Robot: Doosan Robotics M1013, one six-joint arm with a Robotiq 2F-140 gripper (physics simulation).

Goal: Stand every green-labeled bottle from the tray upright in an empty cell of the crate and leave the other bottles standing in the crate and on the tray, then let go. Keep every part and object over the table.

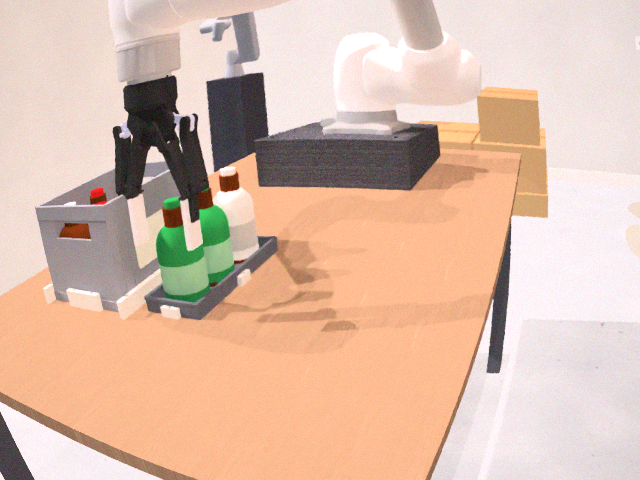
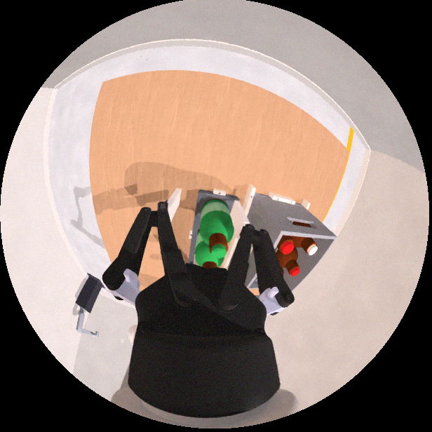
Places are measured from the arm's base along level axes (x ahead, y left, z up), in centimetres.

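Where they show: gripper, fingertip midpoint: (image 1: 167,244); arm's base, origin of the base link: (image 1: 368,129).
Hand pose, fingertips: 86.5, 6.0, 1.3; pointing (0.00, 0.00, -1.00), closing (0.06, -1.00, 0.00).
Each offset is from my fingertips to the centre of the thing, as dx, dy, dz. "*": to the spot under its first point. Level surfaces: height alone.
Two green bottles with pale green labels stand upright on the dark tray {* -2.7, +1.4, -10.4} (image 1: 199,308) (image 2: 206,194): the front one {-7.0, -4.2, -3.9} (image 1: 180,253) (image 2: 216,225) and the one behind it {-15.1, -4.9, -3.9} (image 1: 219,237) (image 2: 205,251). A white bottle {-24.4, -6.0, -3.9} (image 1: 240,222) stands at the tray's rear. The grey crate {-12.6, -16.2, -3.4} (image 1: 95,263) (image 2: 270,220) beside the tray holds brown bottles, two with red caps (image 2: 287,247) (image 2: 295,271) and one with a white cap (image 2: 312,248); its far cells are hidden. My gripper (image 1: 165,245) (image 2: 206,201) points down, open, its pads apart on either side of the front green bottle's upper part.
White brackets (image 1: 84,299) (image 1: 170,311) edge the crate and tray on the wooden table {dz -12.1} (image 1: 310,387) (image 2: 200,125). The dark robot base block (image 1: 330,165) stands at the table's rear. The table's front edge lies beyond the crate and tray.
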